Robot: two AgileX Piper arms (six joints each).
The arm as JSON. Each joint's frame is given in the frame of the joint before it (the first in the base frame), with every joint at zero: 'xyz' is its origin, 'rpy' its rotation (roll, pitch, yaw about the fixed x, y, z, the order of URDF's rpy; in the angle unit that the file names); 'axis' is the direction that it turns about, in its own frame. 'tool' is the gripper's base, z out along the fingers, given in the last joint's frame.
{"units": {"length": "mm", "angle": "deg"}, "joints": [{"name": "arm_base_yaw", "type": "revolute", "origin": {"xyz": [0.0, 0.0, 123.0], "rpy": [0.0, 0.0, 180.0]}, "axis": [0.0, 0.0, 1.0]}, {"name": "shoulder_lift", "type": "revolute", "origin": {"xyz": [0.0, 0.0, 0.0], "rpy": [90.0, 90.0, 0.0]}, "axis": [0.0, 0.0, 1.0]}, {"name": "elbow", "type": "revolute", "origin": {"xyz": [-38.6, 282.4, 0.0], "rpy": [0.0, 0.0, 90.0]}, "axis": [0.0, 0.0, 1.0]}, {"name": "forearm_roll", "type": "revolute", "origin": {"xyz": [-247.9, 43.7, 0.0], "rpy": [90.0, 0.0, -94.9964]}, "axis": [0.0, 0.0, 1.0]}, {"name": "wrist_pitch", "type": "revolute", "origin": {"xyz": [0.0, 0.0, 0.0], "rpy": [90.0, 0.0, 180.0]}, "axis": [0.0, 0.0, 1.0]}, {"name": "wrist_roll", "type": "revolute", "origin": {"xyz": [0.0, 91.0, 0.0], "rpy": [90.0, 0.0, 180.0]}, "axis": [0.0, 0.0, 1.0]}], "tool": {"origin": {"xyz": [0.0, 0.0, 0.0], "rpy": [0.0, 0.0, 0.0]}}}
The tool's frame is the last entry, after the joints.
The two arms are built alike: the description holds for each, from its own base.
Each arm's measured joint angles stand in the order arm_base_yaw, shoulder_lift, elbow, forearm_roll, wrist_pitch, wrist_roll.
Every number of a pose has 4 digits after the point. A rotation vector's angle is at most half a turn.
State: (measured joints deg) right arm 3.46 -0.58 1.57 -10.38 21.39 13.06; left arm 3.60 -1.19 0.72 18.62 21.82 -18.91
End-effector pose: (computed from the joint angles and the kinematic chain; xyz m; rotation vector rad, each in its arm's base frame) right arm 0.0529 -0.0028 0.1715 0.0441 1.8675 0.0210; left arm 0.0508 0.0140 0.1776 -0.1657 1.8307 0.1345
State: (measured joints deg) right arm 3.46 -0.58 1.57 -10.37 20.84 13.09; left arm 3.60 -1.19 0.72 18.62 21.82 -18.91
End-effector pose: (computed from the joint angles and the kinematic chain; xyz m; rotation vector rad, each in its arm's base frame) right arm 0.0532 -0.0026 0.1723 0.0432 1.8581 0.0234; left arm 0.0508 0.0140 0.1776 -0.1657 1.8307 0.1345
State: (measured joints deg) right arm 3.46 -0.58 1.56 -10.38 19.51 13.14; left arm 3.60 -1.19 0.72 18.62 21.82 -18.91
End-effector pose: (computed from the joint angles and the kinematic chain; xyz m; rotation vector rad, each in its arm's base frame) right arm 0.0537 -0.0022 0.1744 0.0404 1.8352 0.0281; left arm 0.0508 0.0140 0.1776 -0.1657 1.8307 0.1345
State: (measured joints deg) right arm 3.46 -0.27 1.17 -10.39 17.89 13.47; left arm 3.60 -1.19 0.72 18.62 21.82 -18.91
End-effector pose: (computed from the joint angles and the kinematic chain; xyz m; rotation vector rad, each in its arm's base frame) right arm 0.0545 -0.0018 0.1788 0.0412 1.8061 0.0373; left arm 0.0508 0.0140 0.1776 -0.1657 1.8307 0.1345
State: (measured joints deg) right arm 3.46 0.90 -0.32 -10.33 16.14 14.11; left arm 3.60 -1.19 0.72 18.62 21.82 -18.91
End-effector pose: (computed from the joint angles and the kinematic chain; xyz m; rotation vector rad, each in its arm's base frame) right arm 0.0558 -0.0012 0.1891 0.0472 1.7705 0.0524; left arm 0.0508 0.0140 0.1776 -0.1657 1.8307 0.1345
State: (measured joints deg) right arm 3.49 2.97 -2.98 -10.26 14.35 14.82; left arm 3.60 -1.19 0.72 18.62 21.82 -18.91
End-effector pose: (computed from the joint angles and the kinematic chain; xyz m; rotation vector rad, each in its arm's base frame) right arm 0.0578 -0.0005 0.2055 0.0534 1.7295 0.0694; left arm 0.0508 0.0140 0.1776 -0.1657 1.8307 0.1345
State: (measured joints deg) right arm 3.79 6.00 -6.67 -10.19 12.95 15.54; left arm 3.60 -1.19 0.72 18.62 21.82 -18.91
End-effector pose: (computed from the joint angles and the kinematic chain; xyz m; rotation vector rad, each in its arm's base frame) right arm 0.0609 0.0004 0.2263 0.0565 1.6942 0.0891; left arm 0.0508 0.0140 0.1776 -0.1657 1.8307 0.1345
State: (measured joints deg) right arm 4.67 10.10 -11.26 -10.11 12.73 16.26; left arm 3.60 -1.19 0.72 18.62 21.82 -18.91
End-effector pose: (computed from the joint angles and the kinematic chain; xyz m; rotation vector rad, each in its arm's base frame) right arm 0.0661 0.0019 0.2491 0.0544 1.6825 0.1127; left arm 0.0508 0.0140 0.1776 -0.1657 1.8307 0.1345
